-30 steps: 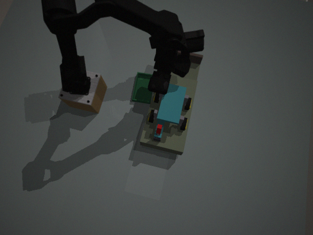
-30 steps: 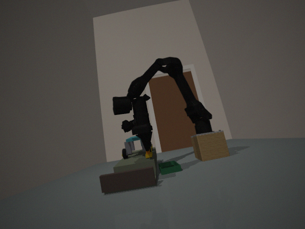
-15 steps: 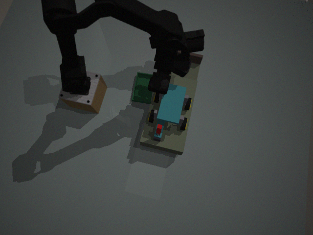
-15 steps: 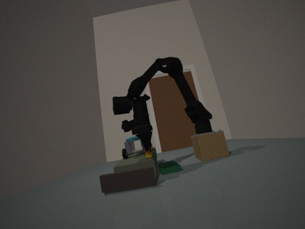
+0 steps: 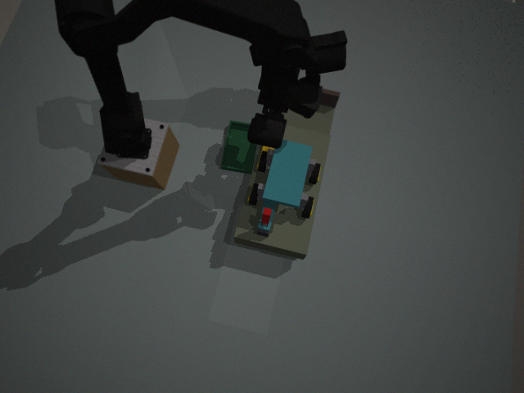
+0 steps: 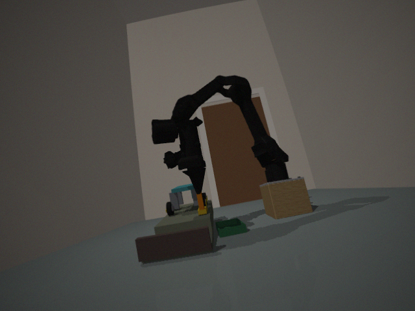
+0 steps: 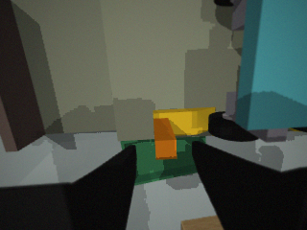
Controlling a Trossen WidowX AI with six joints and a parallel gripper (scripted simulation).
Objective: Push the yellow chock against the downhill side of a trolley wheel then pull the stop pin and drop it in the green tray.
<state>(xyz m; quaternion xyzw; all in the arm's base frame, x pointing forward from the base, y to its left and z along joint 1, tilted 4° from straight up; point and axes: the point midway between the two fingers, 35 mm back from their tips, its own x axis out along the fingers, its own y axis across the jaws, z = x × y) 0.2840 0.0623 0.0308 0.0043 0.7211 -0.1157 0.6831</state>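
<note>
Now: gripper tip 3 cm to the left of the yellow chock and 4 cm above it. From my gripper tip the other things lie so: green tray: 7 cm behind, 1 cm to the right, 13 cm below; olive ramp: 4 cm ahead, 11 cm to the right, 8 cm below; blue trolley: 3 cm ahead, 12 cm to the right, 1 cm below.
</note>
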